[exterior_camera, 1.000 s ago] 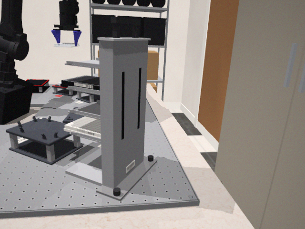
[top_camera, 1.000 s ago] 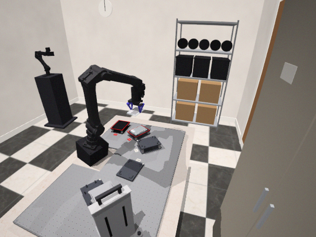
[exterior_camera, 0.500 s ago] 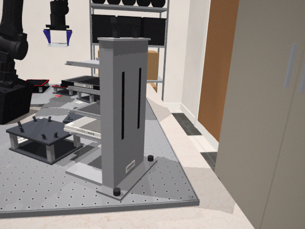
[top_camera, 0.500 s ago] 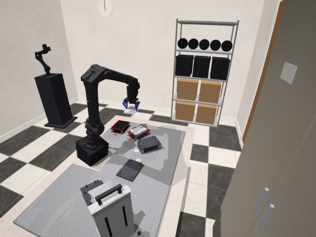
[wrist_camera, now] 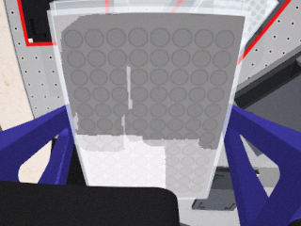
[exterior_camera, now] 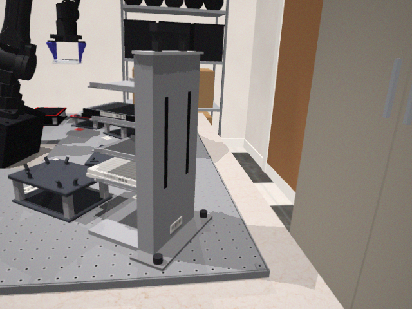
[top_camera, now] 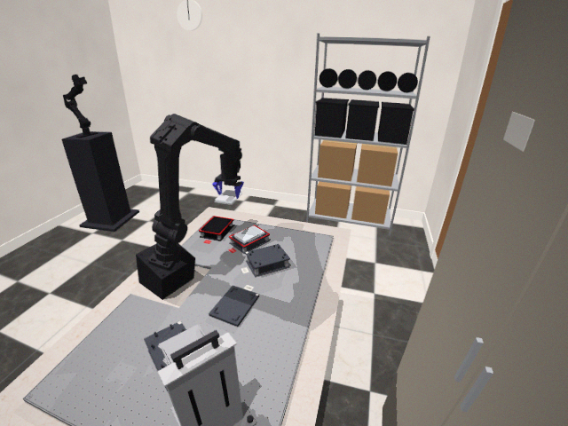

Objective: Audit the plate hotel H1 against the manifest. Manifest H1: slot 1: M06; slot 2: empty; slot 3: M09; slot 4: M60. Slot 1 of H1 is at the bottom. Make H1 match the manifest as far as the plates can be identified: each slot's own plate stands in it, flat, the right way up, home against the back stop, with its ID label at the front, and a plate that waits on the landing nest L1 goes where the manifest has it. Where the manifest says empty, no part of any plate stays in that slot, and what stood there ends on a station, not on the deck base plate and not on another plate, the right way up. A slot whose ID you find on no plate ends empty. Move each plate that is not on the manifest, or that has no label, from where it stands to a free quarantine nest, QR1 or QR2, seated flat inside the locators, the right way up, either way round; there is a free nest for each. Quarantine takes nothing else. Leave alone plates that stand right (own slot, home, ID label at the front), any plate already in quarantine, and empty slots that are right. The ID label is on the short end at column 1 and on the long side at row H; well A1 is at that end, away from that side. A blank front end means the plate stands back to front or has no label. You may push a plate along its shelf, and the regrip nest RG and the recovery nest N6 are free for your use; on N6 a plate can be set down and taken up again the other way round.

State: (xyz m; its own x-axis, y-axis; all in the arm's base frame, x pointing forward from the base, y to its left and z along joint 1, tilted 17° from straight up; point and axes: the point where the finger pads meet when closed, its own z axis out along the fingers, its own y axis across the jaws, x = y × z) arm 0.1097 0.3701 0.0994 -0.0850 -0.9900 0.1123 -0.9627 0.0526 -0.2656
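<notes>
Right now my hand is 21 cm above the red-edged nest, 10 cm past it and 6 cm to the right of it. Round my hand: black plate 80 cm to the right, 17 cm ahead, 3 cm below; then white plate 80 cm to the right, 17 cm ahead, 14 cm below; then H1 tag 69 cm to the right, 24 cm below, 20 cm ahead.
</notes>
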